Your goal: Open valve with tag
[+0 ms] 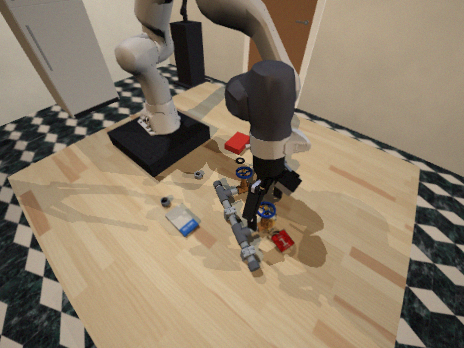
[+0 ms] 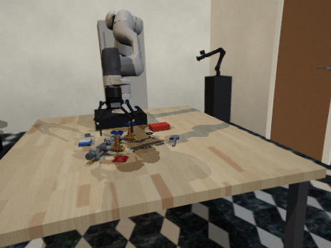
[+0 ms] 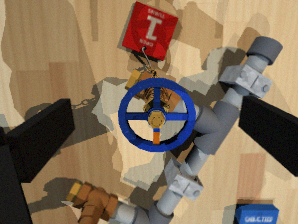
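Right now my hand is 10 cm above the red tag and 8 cm short of it. The rest, counted from my hand: red block (32 cm behind, 31 cm to the left, 9 cm below); then grey tool (32 cm to the left, 10 cm below, 6 cm behind); then blue card (23 cm behind, 15 cm to the right, 10 cm below).
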